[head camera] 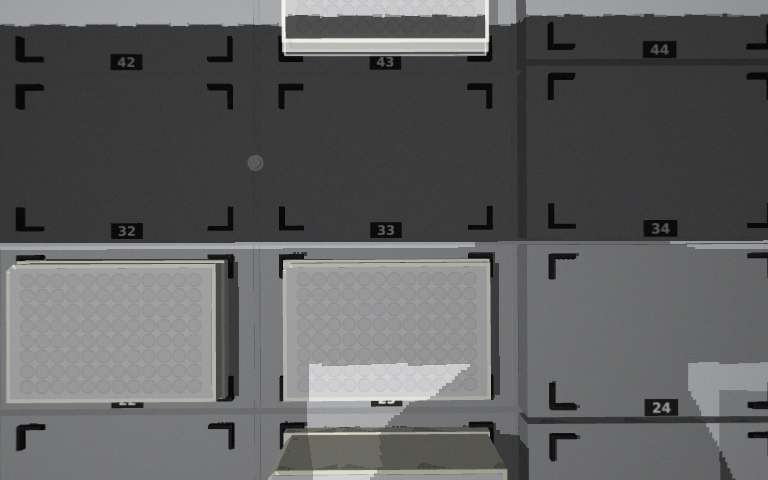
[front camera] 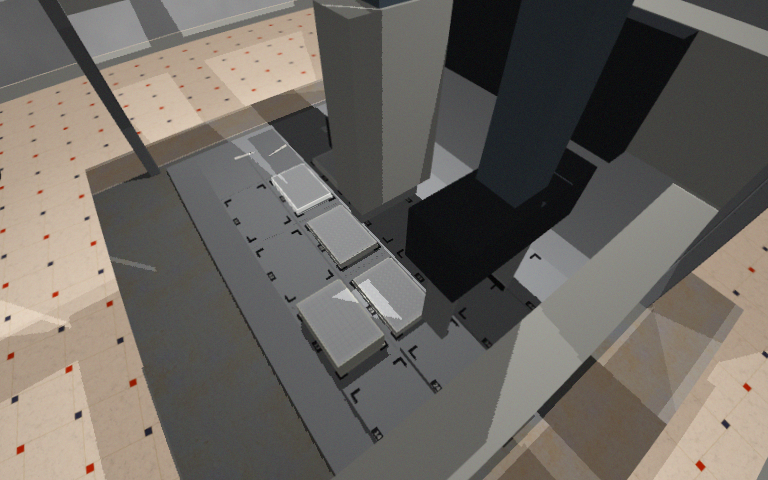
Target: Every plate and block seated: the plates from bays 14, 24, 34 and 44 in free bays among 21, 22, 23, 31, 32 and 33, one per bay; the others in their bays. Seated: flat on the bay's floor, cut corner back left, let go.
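Pixels of known places: gripper, fingertip midpoint: (front camera: 465, 301); robot's base, origin of the base link: (front camera: 226, 203).
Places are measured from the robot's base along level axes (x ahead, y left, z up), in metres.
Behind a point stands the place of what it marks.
Note:
My gripper (front camera: 471, 308) {x 0.520, y 0.160, z 0.160 m} is open, its body low over the deck's right part. The near jaw shows below it, the far jaw is mostly hidden, and no plate shows between them. It does not show in the head view. A plate (front camera: 390, 297) {x 0.398, y 0.140, z 0.014 m} (head camera: 386, 331) {x 0.392, y 0.150, z 0.014 m} lies in bay 23, another (front camera: 341, 236) {x 0.238, y 0.144, z 0.015 m} (head camera: 111, 333) {x 0.228, y 0.150, z 0.014 m} in bay 22, a third (front camera: 301, 187) {x 0.072, y 0.148, z 0.014 m} in bay 21; all look flat. A plate (head camera: 385, 28) {x 0.392, y 0.331, z 0.014 m} lies in bay 43, partly in view. A tall block (front camera: 340, 327) {x 0.405, y 0.038, z 0.042 m} (head camera: 390, 452) {x 0.394, y 0.084, z 0.026 m} stands in bay 13. Bays 32, 33, 24 and 34 hold no plate. Bay 31 is hidden.
The pipetting stage's pale column (front camera: 385, 113) {x 0.417, y 0.113, z 0.385 m} stands at the back, left of my gripper's dark arm (front camera: 546, 101) {x 0.533, y 0.140, z 0.443 m}. A pale beam (front camera: 572, 339) {x 0.627, y 0.060, z 0.400 m} crosses the near right. Thin white sticks (front camera: 243, 155) {x -0.121, y 0.092, z 0.006 m} lie at the far left. A small round knob (head camera: 255, 163) {x 0.311, y 0.253, z 0.004 m} sits between bays 32 and 33.

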